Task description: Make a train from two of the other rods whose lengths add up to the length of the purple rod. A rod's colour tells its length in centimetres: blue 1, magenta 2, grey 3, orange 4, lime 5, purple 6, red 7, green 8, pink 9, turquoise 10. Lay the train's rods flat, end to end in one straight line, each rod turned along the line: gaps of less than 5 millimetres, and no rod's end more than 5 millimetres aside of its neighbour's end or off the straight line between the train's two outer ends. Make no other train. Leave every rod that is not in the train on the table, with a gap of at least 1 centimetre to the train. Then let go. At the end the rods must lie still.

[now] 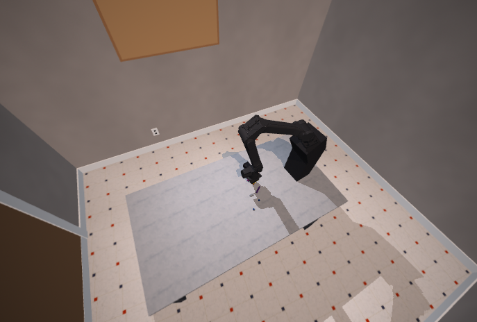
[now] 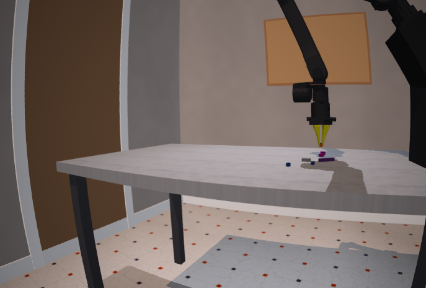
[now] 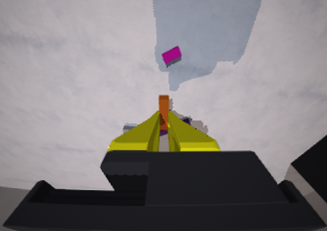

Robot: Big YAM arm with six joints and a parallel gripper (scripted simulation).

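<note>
Right now the purple rod is 3 cm behind my hand, 5 cm to the left of it and 5 cm below it. Round my hand: orange rod 1 cm below; then grey rod 3 cm ahead, 8 cm to the left, 5 cm below.
</note>
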